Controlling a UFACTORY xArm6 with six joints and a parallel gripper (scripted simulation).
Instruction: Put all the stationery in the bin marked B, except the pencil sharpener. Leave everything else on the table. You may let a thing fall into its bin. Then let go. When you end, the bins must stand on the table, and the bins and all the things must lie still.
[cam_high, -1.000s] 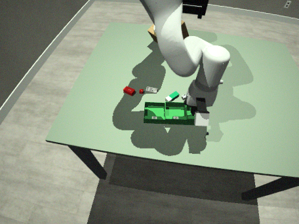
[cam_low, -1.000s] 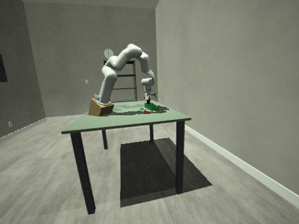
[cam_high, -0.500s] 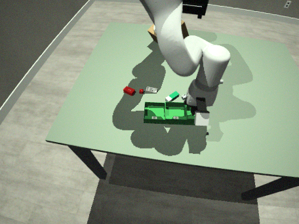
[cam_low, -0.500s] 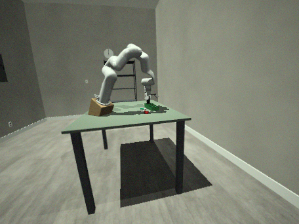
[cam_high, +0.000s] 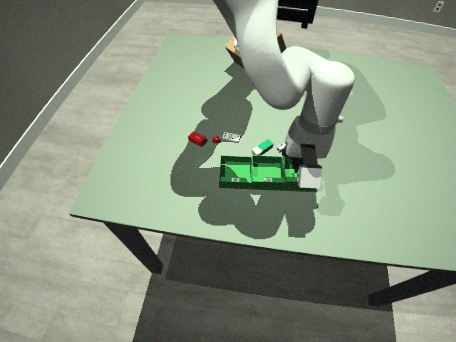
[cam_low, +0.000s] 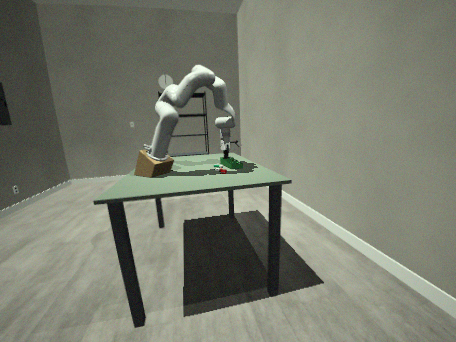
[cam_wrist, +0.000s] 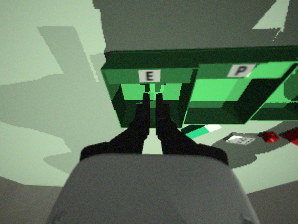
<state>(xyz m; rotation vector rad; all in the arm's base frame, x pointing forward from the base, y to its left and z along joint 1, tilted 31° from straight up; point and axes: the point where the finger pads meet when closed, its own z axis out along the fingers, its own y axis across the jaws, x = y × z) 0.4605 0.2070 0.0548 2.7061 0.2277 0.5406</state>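
Right now my hand is 9 cm past the grey-white piece, 5 cm above it and 4 cm to the left of it. From my hand the other things lie so: joined green bins 8 cm to the right, 3 cm below, 1 cm ahead; then red die 24 cm to the right, 9 cm behind, 5 cm below; then white domino 19 cm to the right, 11 cm behind, 5 cm below.
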